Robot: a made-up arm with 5 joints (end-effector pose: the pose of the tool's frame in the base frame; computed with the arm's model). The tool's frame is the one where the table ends.
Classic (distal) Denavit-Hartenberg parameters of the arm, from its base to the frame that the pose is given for. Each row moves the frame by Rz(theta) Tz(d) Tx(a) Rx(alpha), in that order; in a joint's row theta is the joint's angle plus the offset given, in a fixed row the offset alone. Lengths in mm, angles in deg.
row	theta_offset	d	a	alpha
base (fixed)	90	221	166	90
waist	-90	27	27	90
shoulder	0	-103	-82	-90
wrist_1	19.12	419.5	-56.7	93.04
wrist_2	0	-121.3	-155.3	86.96
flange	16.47	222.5	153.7	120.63
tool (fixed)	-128.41	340.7	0	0
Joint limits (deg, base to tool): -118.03..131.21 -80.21..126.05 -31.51..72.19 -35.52..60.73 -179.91..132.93
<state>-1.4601 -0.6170 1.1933 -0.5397 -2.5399</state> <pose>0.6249 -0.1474 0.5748 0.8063 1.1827 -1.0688</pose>
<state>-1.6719 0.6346 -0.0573 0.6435 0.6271</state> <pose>0.4082 0.4156 -0.1049 1.1713 2.1140 0.9848</pose>
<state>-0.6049 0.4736 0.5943 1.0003 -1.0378</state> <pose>-0.0299 0.6864 0.5051 0.0998 -0.7884 -1.0772</pose>
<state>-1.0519 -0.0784 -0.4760 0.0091 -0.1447</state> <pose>0.4067 0.3986 -0.2116 -2.8847 -0.8031 -0.8359</pose>
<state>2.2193 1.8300 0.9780 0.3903 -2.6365</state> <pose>-0.2537 0.2918 -0.1214 -1.9095 1.9318 -0.0113</pose>
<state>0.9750 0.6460 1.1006 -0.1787 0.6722</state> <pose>0.1649 -0.0090 0.6163 -0.0607 0.0439 -1.1388</pose>
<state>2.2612 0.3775 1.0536 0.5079 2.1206</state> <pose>0.3826 0.1788 0.1842 -0.6654 1.0700 -0.5754</pose>
